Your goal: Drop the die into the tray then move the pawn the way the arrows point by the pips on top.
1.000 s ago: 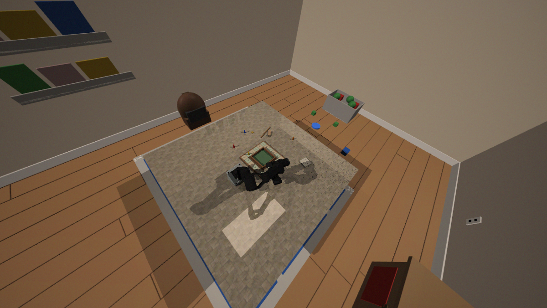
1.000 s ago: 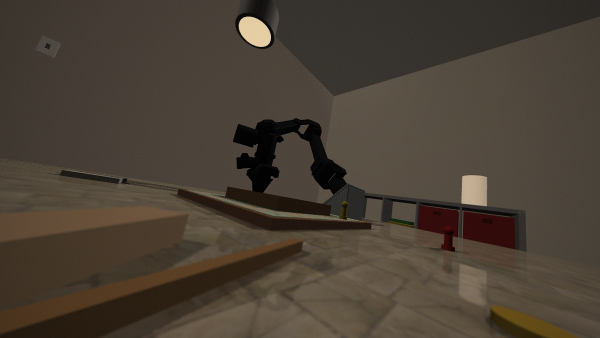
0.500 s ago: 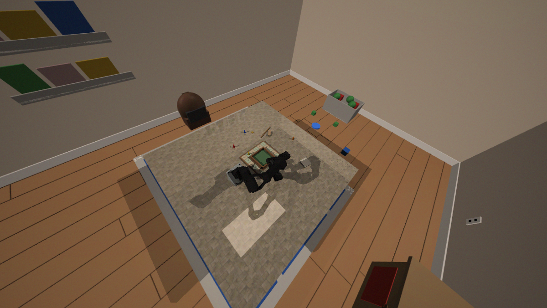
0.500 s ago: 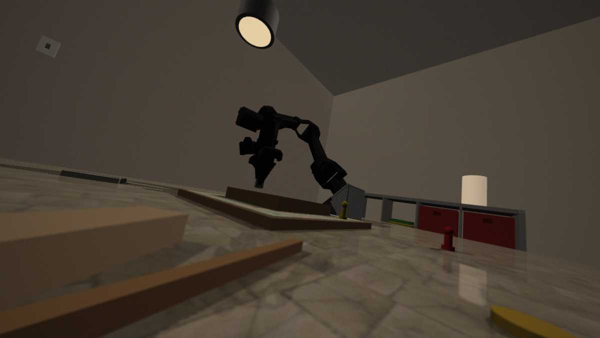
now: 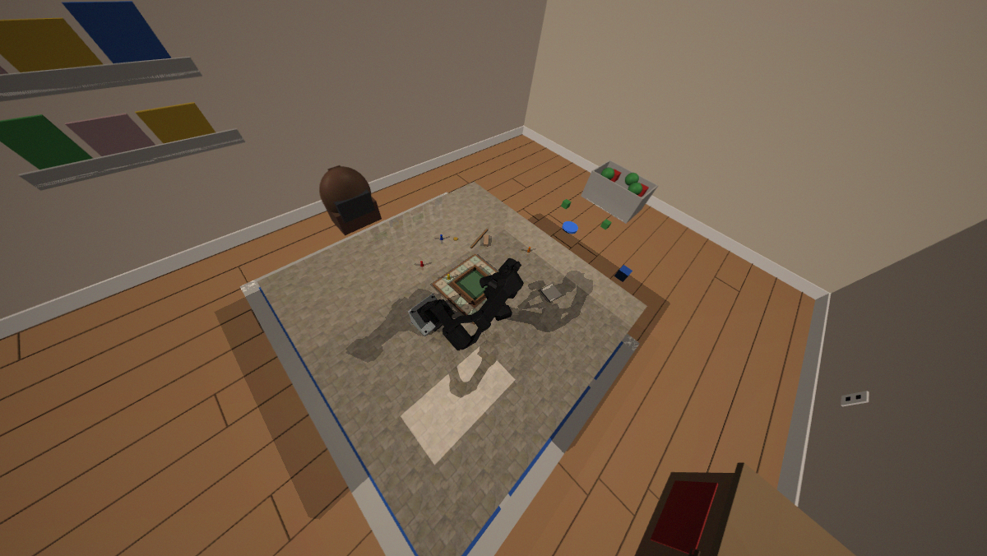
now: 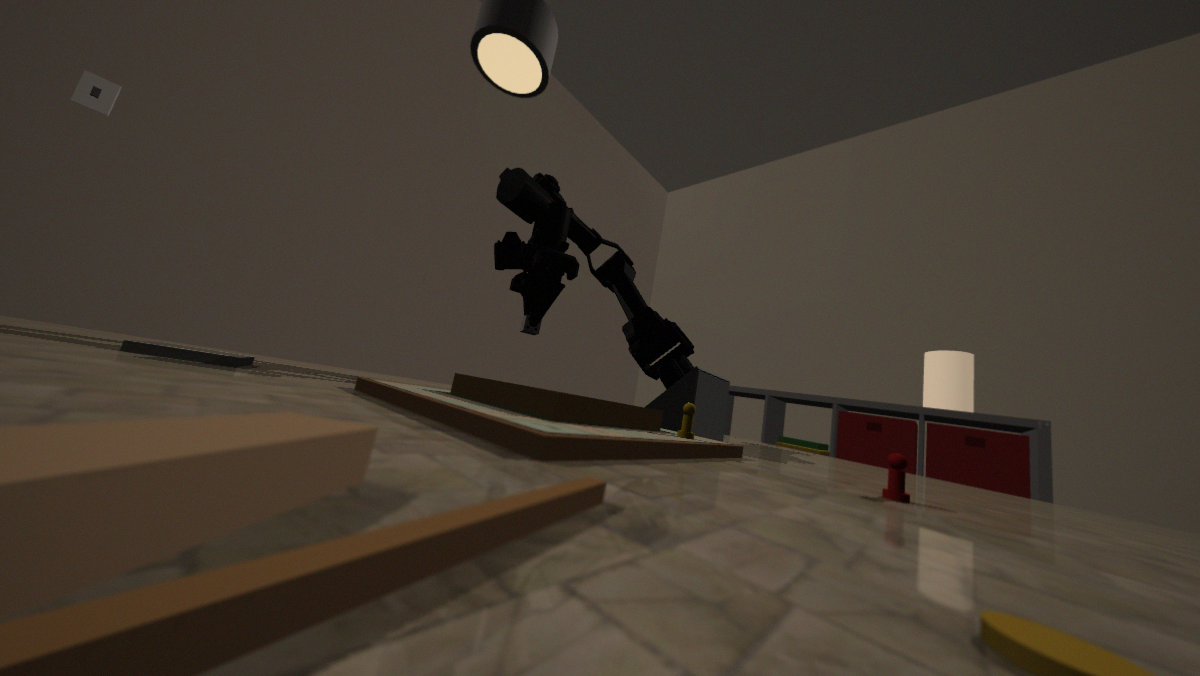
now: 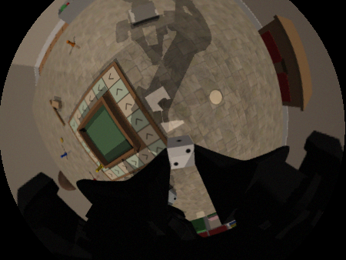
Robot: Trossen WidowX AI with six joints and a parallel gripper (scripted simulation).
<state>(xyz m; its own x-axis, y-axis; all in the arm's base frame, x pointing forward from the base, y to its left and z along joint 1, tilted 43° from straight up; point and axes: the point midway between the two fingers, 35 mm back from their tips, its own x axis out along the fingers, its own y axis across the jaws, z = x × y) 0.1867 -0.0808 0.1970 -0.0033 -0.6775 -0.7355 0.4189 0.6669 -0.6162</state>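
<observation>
Now: gripper tip 29 cm to the right of the yellow pawn, 10 cm above it and 2 cm short of it. Also, from my gripper tip: white die right at my gripper tip; then green dice tray 18 cm to the left, 12 cm below, 8 cm ahead; then small white block 33 cm ahead, 12 cm below, 11 cm to the right.
</observation>
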